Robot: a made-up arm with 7 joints.
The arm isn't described. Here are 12 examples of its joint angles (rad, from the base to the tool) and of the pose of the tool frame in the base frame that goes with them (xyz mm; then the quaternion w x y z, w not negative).
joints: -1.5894 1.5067 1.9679 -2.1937 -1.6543 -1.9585 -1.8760
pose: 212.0 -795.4 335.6 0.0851 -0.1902 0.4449 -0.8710
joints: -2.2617 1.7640 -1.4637 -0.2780 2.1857 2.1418 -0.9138
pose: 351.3 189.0 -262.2 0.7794 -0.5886 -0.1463 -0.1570
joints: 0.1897 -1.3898 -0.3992 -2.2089 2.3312 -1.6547 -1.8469
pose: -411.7 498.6 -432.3 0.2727 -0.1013 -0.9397 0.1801
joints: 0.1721 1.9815 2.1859 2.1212 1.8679 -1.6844 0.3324
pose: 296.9 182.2 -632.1 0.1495 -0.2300 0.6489 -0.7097
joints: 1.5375 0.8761 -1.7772 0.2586 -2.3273 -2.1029 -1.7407
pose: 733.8 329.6 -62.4 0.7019 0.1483 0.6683 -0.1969
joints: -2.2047 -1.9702 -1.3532 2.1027 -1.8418 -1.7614 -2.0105
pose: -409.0 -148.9 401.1 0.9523 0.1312 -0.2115 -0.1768
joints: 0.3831 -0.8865 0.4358 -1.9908 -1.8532 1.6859 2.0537
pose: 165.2 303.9 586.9 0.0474 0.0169 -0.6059 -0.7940
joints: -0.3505 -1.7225 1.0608 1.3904 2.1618 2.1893 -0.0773
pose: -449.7 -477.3 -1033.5 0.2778 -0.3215 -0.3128 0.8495
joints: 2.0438 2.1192 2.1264 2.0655 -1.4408 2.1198 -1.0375
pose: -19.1 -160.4 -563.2 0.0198 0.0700 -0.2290 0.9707
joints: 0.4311 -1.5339 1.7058 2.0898 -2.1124 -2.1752 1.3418
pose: -628.1 453.7 441.5 0.3476 -0.0692 0.9159 0.1885
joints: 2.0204 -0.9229 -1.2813 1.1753 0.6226 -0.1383 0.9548
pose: -138.8 53.6 507.5 0.8109 0.4481 -0.1238 0.3555
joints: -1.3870 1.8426 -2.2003 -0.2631 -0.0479 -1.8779 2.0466
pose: -523.3 -403.2 198.7 0.3557 0.3491 0.1622 0.8516
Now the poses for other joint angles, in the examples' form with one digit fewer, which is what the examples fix.
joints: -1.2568 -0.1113 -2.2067 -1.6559 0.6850 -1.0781 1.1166
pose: 489 -246 9 0.277 -0.229 -0.933 0.010
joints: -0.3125 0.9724 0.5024 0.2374 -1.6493 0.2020 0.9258
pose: 419 -519 -73 0.490 0.839 0.112 -0.207
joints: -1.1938 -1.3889 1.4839 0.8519 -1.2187 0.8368 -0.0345
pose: -462 -751 -248 0.054 -0.743 0.206 -0.634
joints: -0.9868 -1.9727 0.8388 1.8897 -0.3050 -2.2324 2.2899
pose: 208 -83 -473 0.834 -0.263 -0.484 -0.018
